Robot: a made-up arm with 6 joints.
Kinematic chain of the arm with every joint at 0, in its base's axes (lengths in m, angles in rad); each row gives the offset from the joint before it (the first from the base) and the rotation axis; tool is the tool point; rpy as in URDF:
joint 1: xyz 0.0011 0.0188 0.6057 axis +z
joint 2: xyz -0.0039 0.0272 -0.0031 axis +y
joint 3: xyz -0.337 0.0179 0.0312 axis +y
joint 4: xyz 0.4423 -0.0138 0.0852 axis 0.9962 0 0.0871
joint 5: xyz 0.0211 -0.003 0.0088 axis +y
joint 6: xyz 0.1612 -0.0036 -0.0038 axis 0.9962 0 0.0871
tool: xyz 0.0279 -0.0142 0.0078 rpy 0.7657 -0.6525 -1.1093
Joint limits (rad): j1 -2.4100..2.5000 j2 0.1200..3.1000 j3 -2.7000..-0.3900 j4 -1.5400..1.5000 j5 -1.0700..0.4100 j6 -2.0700..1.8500
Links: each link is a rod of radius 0.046 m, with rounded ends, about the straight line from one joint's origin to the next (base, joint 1, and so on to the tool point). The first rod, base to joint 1, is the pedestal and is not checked.
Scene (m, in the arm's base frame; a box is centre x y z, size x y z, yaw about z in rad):
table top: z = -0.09
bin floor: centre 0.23 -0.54 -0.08 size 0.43 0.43 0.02 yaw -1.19
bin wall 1: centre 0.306 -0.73 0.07 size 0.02 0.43 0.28 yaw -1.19
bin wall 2: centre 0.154 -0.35 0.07 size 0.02 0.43 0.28 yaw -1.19
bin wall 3: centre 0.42 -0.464 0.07 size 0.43 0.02 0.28 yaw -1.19
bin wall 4: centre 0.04 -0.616 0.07 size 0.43 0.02 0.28 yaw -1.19
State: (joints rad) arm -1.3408 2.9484 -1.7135 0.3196 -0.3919 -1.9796
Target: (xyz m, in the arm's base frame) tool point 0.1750 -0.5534 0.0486
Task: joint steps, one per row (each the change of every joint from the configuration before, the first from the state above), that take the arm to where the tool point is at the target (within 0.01 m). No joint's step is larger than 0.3 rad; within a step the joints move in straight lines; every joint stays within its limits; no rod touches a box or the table.
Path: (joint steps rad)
1: 0.0418 -0.0413 0.2160 0.0047 0.0348 -0.0005

